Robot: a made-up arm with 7 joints. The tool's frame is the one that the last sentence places.
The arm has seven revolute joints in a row. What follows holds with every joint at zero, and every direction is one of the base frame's.
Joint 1 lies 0.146 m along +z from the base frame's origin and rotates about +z.
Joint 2 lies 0.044 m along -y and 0.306 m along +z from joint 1 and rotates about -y.
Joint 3 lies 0.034 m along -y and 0.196 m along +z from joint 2 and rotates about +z.
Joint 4 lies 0.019 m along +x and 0.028 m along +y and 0.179 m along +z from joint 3 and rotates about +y.
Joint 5 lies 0.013 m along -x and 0.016 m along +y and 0.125 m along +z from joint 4 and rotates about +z.
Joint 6 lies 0.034 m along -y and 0.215 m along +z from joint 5 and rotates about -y.
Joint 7 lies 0.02 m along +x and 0.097 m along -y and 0.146 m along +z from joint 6 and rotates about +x.
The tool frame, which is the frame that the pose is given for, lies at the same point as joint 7; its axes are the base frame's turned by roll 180, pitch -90 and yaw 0 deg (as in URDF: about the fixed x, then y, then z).
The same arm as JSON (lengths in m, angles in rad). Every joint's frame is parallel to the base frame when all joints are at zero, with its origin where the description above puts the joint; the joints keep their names.
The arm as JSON. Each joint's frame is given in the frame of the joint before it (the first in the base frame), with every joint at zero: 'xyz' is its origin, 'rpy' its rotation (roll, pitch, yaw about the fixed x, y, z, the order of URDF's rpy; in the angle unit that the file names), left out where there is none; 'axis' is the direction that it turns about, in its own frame. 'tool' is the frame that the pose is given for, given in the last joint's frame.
{
  "units": {
    "length": "m",
    "angle": "rad"
  },
  "joints": [
    {
      "name": "joint 1",
      "type": "revolute",
      "origin": {
        "xyz": [
          0.0,
          0.0,
          0.146
        ]
      },
      "axis": [
        0.0,
        0.0,
        1.0
      ]
    },
    {
      "name": "joint 2",
      "type": "revolute",
      "origin": {
        "xyz": [
          0.0,
          -0.044,
          0.306
        ]
      },
      "axis": [
        0.0,
        -1.0,
        0.0
      ]
    },
    {
      "name": "joint 3",
      "type": "revolute",
      "origin": {
        "xyz": [
          0.0,
          -0.034,
          0.196
        ]
      },
      "axis": [
        0.0,
        0.0,
        1.0
      ]
    },
    {
      "name": "joint 4",
      "type": "revolute",
      "origin": {
        "xyz": [
          0.019,
          0.028,
          0.179
        ]
      },
      "axis": [
        0.0,
        1.0,
        0.0
      ]
    },
    {
      "name": "joint 5",
      "type": "revolute",
      "origin": {
        "xyz": [
          -0.013,
          0.016,
          0.125
        ]
      },
      "axis": [
        0.0,
        0.0,
        1.0
      ]
    },
    {
      "name": "joint 6",
      "type": "revolute",
      "origin": {
        "xyz": [
          0.0,
          -0.034,
          0.215
        ]
      },
      "axis": [
        0.0,
        -1.0,
        0.0
      ]
    },
    {
      "name": "joint 7",
      "type": "revolute",
      "origin": {
        "xyz": [
          0.02,
          -0.097,
          0.146
        ]
      },
      "axis": [
        1.0,
        0.0,
        0.0
      ]
    }
  ],
  "tool": {
    "origin": {
      "xyz": [
        0.0,
        0.0,
        0.0
      ],
      "rpy": [
        3.1416,
        -1.5708,
        0.0
      ]
    }
  }
}

